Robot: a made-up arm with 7 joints.
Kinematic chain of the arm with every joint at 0, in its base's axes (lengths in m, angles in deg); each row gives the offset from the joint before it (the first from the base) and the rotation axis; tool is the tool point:
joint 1: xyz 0 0 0.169 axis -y
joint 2: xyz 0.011 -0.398 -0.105 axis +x
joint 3: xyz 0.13 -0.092 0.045 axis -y
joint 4: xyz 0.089 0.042 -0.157 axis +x
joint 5: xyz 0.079 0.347 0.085 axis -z
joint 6: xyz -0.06 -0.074 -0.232 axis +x
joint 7: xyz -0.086 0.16 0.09 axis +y
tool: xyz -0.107 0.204 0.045
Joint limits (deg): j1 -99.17..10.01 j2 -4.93..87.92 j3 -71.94..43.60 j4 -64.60..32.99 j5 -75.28..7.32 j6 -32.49..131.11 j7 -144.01..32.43
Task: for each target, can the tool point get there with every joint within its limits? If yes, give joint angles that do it. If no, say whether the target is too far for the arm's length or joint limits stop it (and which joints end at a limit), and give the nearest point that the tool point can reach.
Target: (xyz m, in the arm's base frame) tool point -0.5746 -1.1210 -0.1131
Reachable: no: joint limits stop it (at a limit: joint 2, joint 4, joint 5, joint 6) | nearest point -0.5423 -0.7145 -0.0972 | short by 0.408 m
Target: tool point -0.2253 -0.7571 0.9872
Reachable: no: joint limits stop it (at a limit: joint 1, joint 2, joint 3, joint 4, joint 6) | nearest point -0.2376 -0.5479 0.8615 | short by 0.244 m
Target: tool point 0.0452 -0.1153 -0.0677
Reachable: yes | joints -51.70 30.55 23.39 -56.96 -27.67 84.86 -69.25
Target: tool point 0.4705 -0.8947 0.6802
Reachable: no: joint limits stop it (at a limit: joint 2, joint 4, joint 5, joint 7) | nearest point 0.3148 -0.6320 0.5111 | short by 0.349 m
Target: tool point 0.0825 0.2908 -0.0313
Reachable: yes | joints -59.06 69.47 14.50 -48.63 -2.86 7.23 -49.50
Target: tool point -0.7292 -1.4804 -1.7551
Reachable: no: too far | nearest point -0.3468 -0.5722 -0.7461 | short by 1.410 m
